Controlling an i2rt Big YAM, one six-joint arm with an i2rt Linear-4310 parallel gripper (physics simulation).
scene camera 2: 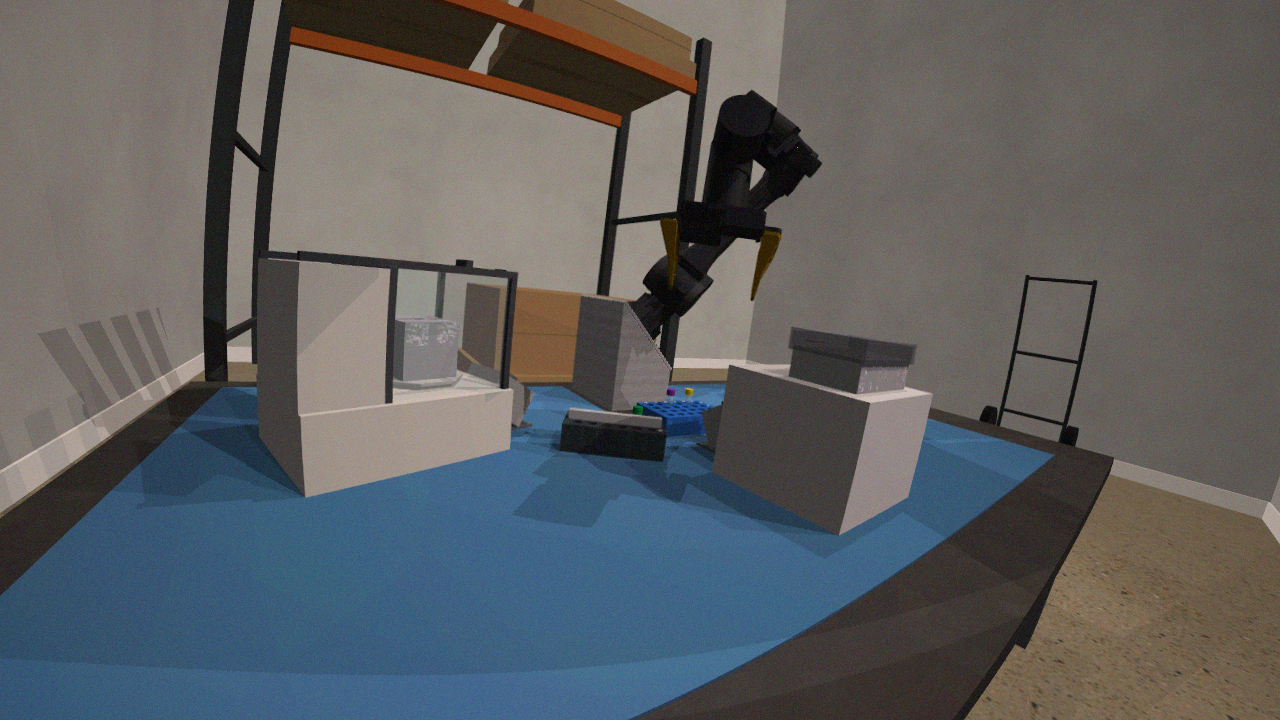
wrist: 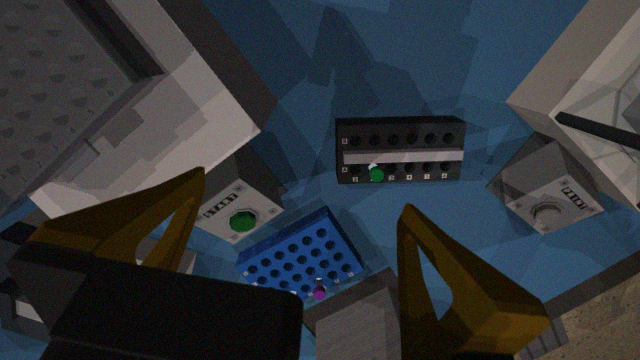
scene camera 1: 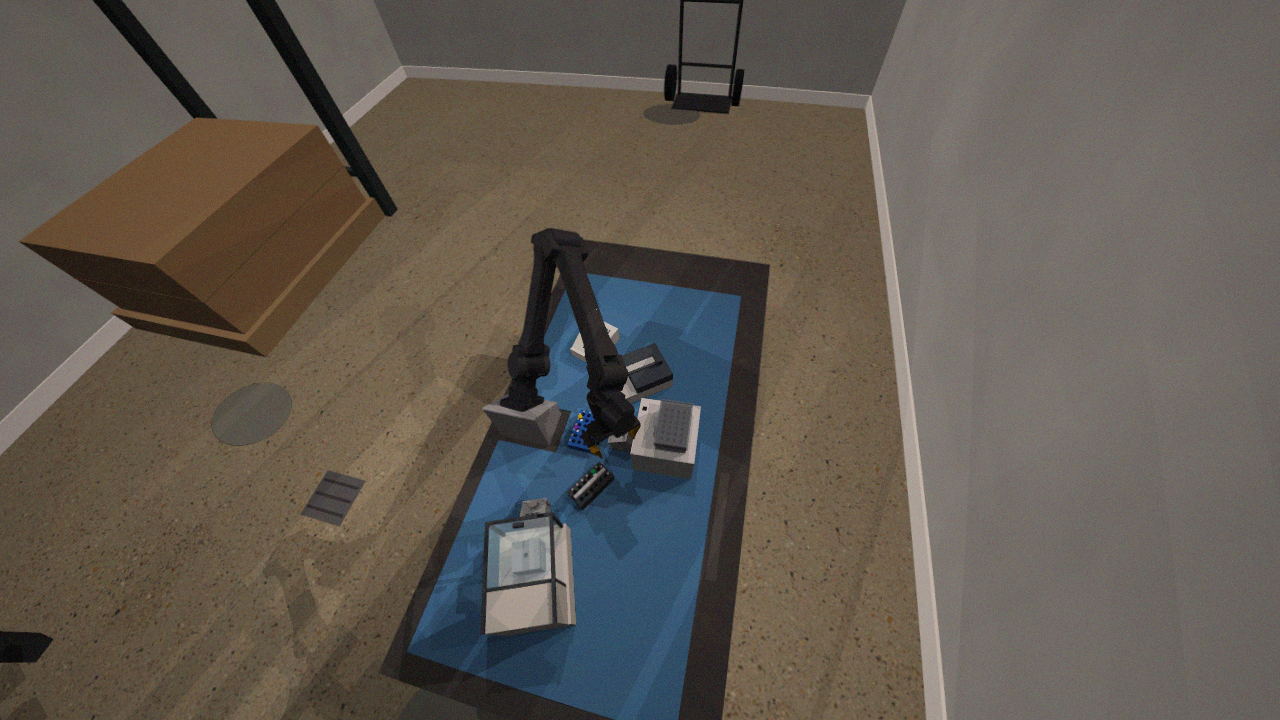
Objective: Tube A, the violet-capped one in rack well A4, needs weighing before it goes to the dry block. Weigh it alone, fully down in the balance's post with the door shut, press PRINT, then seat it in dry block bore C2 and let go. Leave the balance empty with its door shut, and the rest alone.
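Frame: origin at the arm's base, x ahead, y left, z up, level; centimetres.
Seen in the pictures: gripper, fingertip midpoint: [scene camera 2: 711, 293] [wrist: 305, 195] [scene camera 1: 617, 447]; arm's base, link origin: [scene camera 2: 628, 333] [scene camera 1: 522, 403].
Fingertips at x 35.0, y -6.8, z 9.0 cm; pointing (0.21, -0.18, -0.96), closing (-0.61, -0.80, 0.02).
Pixels of each thing's top centre, then the offset from my fingertips to it.
- violet-capped tube, top centre: [wrist: 319, 295] [scene camera 2: 671, 389] dy +7.7, dx -18.3, dz -16.0 cm
- blue rack, top centre: [wrist: 299, 269] [scene camera 2: 684, 408] [scene camera 1: 586, 429] dy +8.9, dx -15.6, dz -18.4 cm
- balance, top centre: [scene camera 2: 426, 255] [scene camera 1: 517, 548] dy -31.2, dx -12.7, dz +0.8 cm
- PRINT button, top centre: [wrist: 553, 217] dy -18.7, dx -19.5, dz -14.0 cm
- dry block, top centre: [wrist: 75, 184] [scene camera 2: 811, 328] [scene camera 1: 651, 418] dy +11.9, dx +5.5, dz -2.5 cm
- black two-row rack, top centre: [wrist: 404, 157] [scene camera 2: 615, 413] [scene camera 1: 589, 482] dy -7.0, dx -7.4, dz -16.7 cm
- green-capped tube, top centre: [wrist: 377, 175] [scene camera 2: 638, 406] dy -3.8, dx -7.6, dz -15.8 cm
- yellow-capped tube, top centre: [scene camera 2: 689, 389] dy +11.5, dx -18.7, dz -16.0 cm
- green START button, top centre: [wrist: 240, 225] dy +10.0, dx -5.6, dz -14.0 cm
- dark-topped device, top centre: [wrist: 69, 327] [scene camera 1: 636, 365] dy +32.5, dx -7.1, dz -11.3 cm
The violet-capped tube [scene camera 2: 670, 393] [wrist: 319, 292] stands in the blue rack [scene camera 1: 577, 438] [scene camera 2: 684, 422] [wrist: 318, 242], near its edge beside the arm's base. My gripper [scene camera 1: 614, 440] [scene camera 2: 712, 292] [wrist: 305, 195] is open and empty, high above the bench near the rack. The balance [scene camera 1: 528, 608] [scene camera 2: 402, 443] has a glass chamber with a pale block inside; I cannot tell its door's state. The PRINT button [wrist: 546, 212] is on a small grey box beside it. The dry block [scene camera 1: 675, 425] [scene camera 2: 850, 368] [wrist: 50, 90] is a grey block with bores on a white housing; C2 cannot be made out.
A black two-row rack [scene camera 1: 590, 486] [scene camera 2: 613, 438] [wrist: 400, 127] holds a green-capped tube [wrist: 376, 174]. A yellow-capped tube [scene camera 2: 689, 391] stands in the blue rack. A green START button [wrist: 242, 221] is between rack and dry block. A dark-topped device [scene camera 1: 648, 367] and white box [scene camera 1: 594, 342] lie beyond.
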